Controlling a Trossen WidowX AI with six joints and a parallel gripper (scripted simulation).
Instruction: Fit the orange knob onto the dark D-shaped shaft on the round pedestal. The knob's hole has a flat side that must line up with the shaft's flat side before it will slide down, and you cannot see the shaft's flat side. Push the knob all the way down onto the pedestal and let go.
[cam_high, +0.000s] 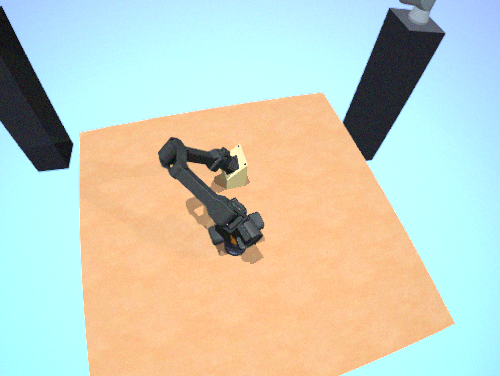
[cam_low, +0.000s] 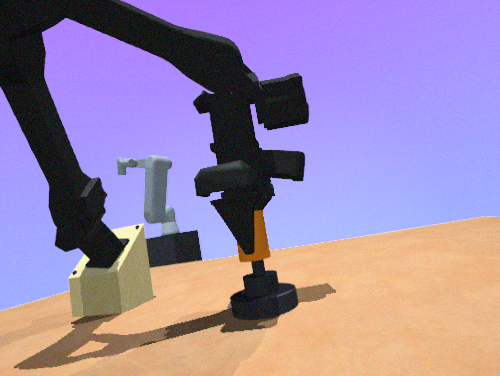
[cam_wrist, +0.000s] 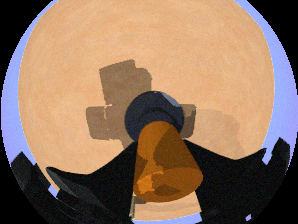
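My gripper tip is 20 mm below the orange knob. The rest, counted from my gripper tip: dark round pedestal (40 mm below).
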